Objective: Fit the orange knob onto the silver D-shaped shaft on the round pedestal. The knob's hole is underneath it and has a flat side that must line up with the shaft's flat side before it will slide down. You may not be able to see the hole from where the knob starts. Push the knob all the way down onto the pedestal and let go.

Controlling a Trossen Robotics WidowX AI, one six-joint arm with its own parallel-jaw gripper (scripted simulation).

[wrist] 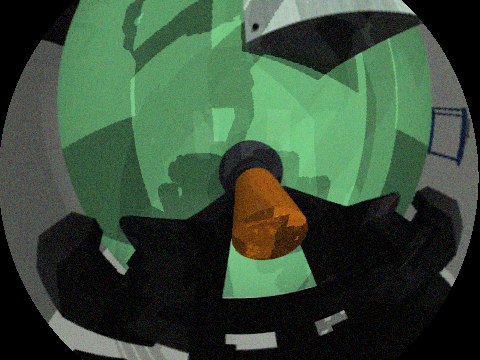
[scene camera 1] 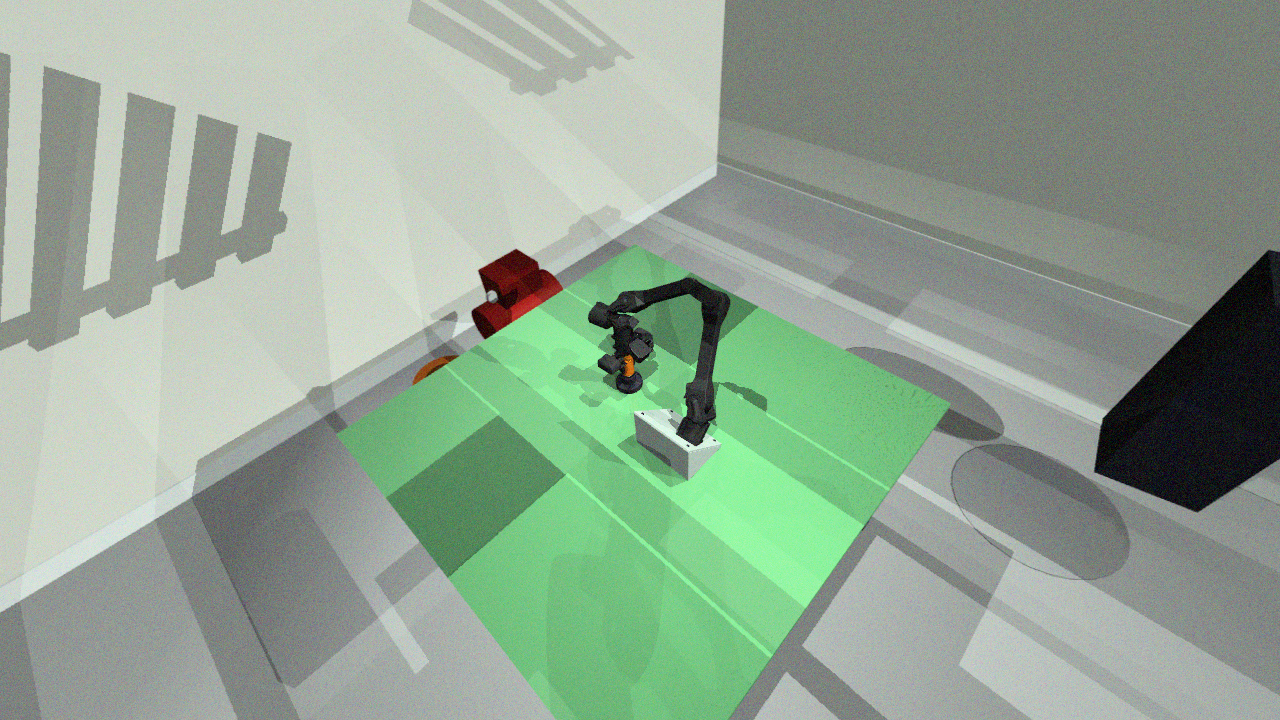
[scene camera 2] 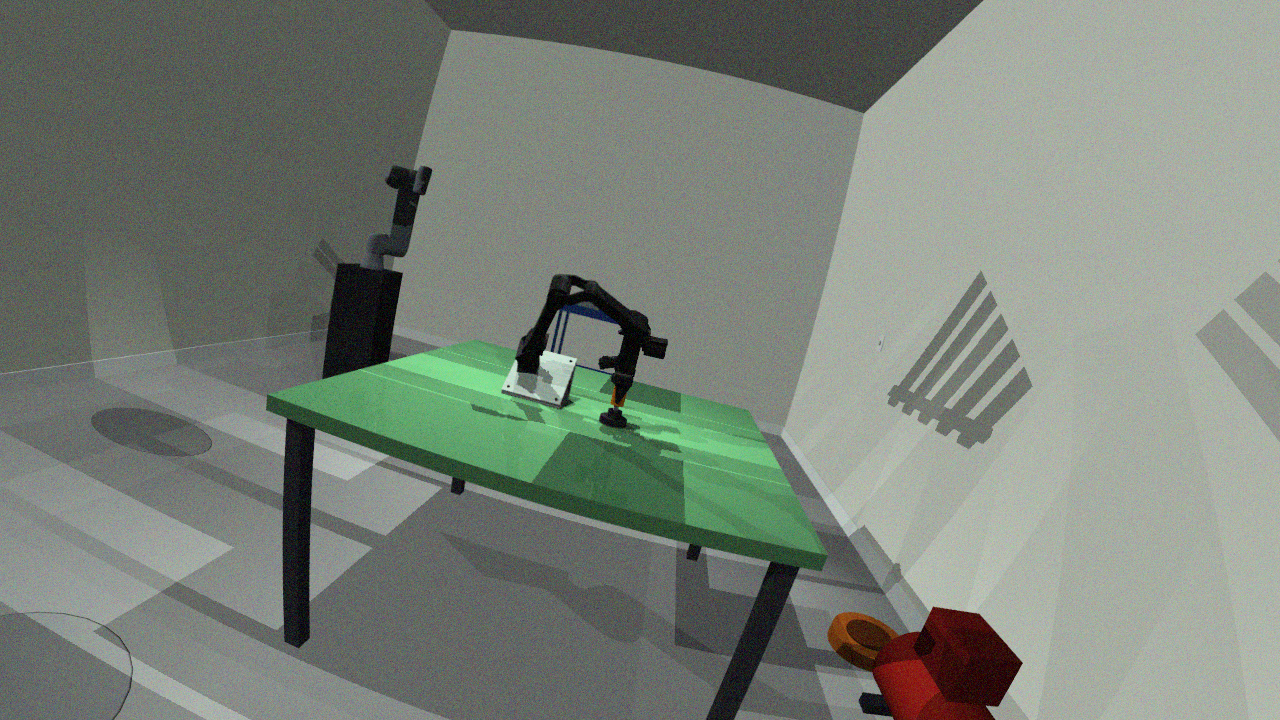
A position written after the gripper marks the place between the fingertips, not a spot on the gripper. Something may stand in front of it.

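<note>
You can see the gripper [scene camera 1: 627,369], and it's also the gripper [wrist: 257,192] and the gripper [scene camera 2: 617,401]. There's an orange knob [wrist: 266,224] as well.
</note>
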